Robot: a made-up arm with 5 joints. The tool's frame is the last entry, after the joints.
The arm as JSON. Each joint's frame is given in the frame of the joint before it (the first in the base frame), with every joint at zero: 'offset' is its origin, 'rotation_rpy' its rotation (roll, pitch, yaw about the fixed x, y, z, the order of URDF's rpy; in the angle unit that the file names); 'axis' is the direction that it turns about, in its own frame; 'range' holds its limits. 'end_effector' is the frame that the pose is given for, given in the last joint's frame.
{
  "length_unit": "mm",
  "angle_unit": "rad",
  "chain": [
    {
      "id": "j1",
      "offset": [
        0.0,
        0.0,
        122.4
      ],
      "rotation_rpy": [
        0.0,
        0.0,
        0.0
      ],
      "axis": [
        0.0,
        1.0,
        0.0
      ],
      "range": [
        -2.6,
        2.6
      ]
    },
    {
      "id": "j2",
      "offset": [
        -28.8,
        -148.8,
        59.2
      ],
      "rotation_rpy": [
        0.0,
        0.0,
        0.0
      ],
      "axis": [
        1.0,
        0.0,
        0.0
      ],
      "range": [
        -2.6,
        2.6
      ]
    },
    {
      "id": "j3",
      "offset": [
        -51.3,
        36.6,
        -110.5
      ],
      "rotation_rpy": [
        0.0,
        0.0,
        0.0
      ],
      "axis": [
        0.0,
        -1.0,
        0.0
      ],
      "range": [
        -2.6,
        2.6
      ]
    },
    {
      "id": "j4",
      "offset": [
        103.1,
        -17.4,
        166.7
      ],
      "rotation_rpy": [
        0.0,
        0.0,
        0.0
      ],
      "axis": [
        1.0,
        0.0,
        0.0
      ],
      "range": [
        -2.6,
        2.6
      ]
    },
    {
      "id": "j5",
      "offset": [
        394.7,
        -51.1,
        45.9
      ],
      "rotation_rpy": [
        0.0,
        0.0,
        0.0
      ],
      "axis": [
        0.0,
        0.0,
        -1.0
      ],
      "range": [
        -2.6,
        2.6
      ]
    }
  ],
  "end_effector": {
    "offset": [
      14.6,
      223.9,
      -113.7
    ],
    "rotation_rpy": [
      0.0,
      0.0,
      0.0
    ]
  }
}
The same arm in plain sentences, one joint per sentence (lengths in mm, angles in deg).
The arm has five revolute joints in a row. What follows holds with every joint at zero, and every direction is one of the base frame's. Joint 1 lies 122.4 mm along +z from the base frame's origin and rotates about +y, from -148.97 to 148.97 deg. Joint 2 lies 28.8 mm along -x and 148.8 mm along -y and 59.2 mm along +z from joint 1 and rotates about +x, from -148.97 to 148.97 deg. Joint 3 lies 51.3 mm along -x and 36.6 mm along +y and 110.5 mm along -z from joint 2 and rotates about -y, from -148.97 to 148.97 deg. Joint 4 lies 103.1 mm along +x and 17.4 mm along -y and 166.7 mm along +z from joint 3 and rotates about +x, from -148.97 to 148.97 deg. Joint 5 lies 394.7 mm along +x and 51.1 mm along -y and 45.9 mm along +z from joint 4 and rotates about -z, from -148.97 to 148.97 deg. The tool frame, which is the frame that the pose is given for, lies 14.6 mm along +x and 223.9 mm along +y and 113.7 mm along -z from joint 5; its axes are parallel to the base frame's.
